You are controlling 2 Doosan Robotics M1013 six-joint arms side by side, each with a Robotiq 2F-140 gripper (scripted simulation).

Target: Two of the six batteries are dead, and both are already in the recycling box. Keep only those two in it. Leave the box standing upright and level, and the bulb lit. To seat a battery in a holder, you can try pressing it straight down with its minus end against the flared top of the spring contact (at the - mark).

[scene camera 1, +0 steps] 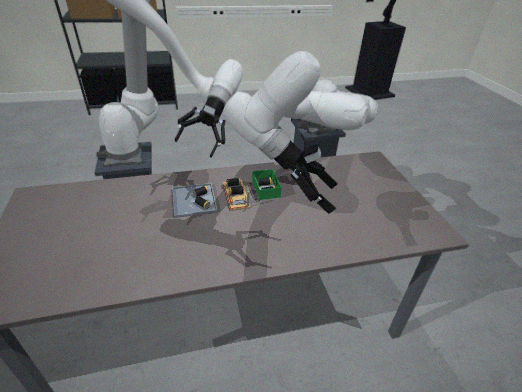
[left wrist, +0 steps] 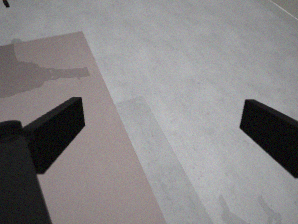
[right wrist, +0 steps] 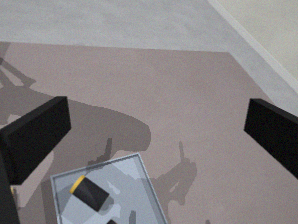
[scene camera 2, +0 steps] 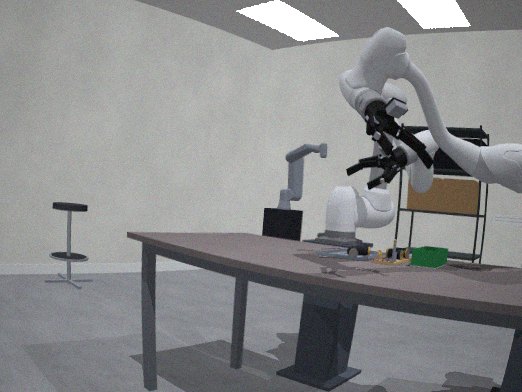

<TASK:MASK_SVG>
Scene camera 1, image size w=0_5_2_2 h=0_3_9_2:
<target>my left gripper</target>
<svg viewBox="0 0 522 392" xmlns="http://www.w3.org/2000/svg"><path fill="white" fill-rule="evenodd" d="M290 141L287 148L274 160L284 169L290 168L293 171L291 177L296 181L309 201L314 200L330 214L336 207L323 195L319 194L309 177L309 172L318 175L331 189L338 185L338 183L324 171L325 167L322 167L320 163L316 161L307 163L306 160L302 162L299 159L302 151Z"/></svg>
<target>my right gripper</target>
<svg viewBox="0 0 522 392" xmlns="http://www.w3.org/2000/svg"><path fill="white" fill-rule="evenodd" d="M215 97L209 97L206 104L217 108L220 114L215 114L213 117L203 111L205 105L201 111L194 107L192 111L178 119L179 131L175 137L175 142L177 142L184 127L202 122L207 126L211 126L216 138L215 146L210 154L211 158L216 148L220 147L221 144L225 144L226 121L219 119L225 106L222 101ZM218 122L221 126L222 140L220 139L216 127L216 124Z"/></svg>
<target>pale blue tray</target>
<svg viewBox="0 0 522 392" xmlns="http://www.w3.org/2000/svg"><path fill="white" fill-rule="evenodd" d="M212 184L172 187L172 193L174 194L173 206L175 207L174 218L217 212ZM193 190L207 186L208 193L200 197L210 202L208 209L195 203L196 197L193 195Z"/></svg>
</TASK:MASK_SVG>
